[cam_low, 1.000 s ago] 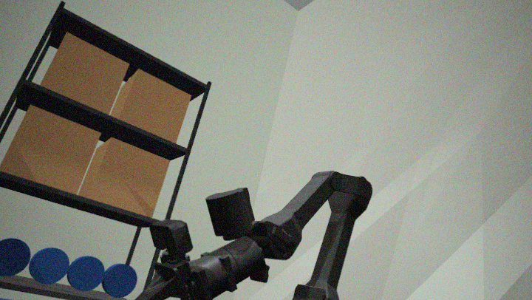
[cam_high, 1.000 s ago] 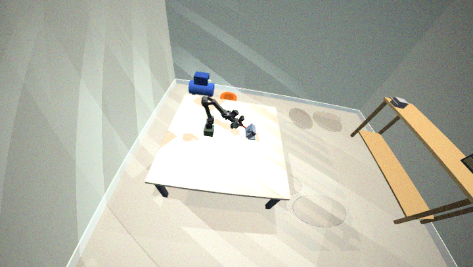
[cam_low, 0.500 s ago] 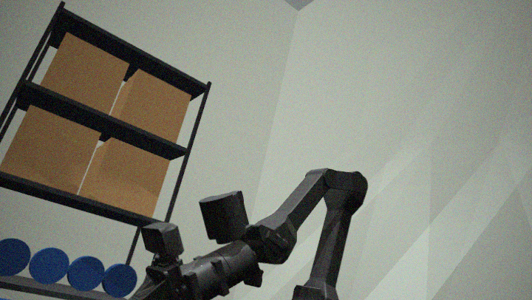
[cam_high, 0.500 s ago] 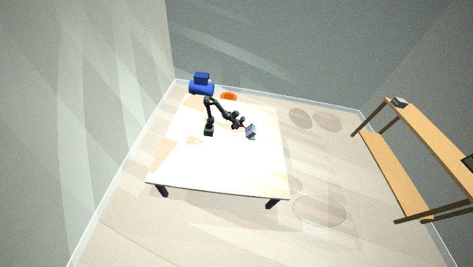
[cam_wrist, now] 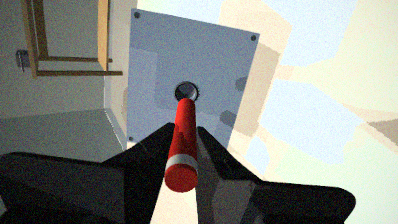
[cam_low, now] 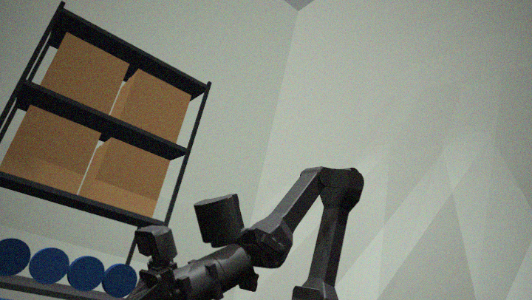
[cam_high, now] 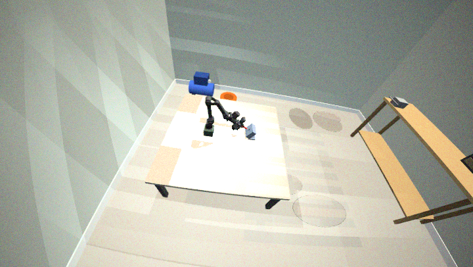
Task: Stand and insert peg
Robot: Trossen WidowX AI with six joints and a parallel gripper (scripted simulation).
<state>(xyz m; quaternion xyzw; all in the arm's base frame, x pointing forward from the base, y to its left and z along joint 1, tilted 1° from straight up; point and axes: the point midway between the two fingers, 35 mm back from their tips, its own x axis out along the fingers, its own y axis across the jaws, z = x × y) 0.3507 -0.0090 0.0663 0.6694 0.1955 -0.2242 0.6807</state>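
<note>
My gripper tip is 80 mm short of the grey sloped panel and 60 mm above it. Round my gripper tip: red peg (10 mm behind, 10 mm above).
</note>
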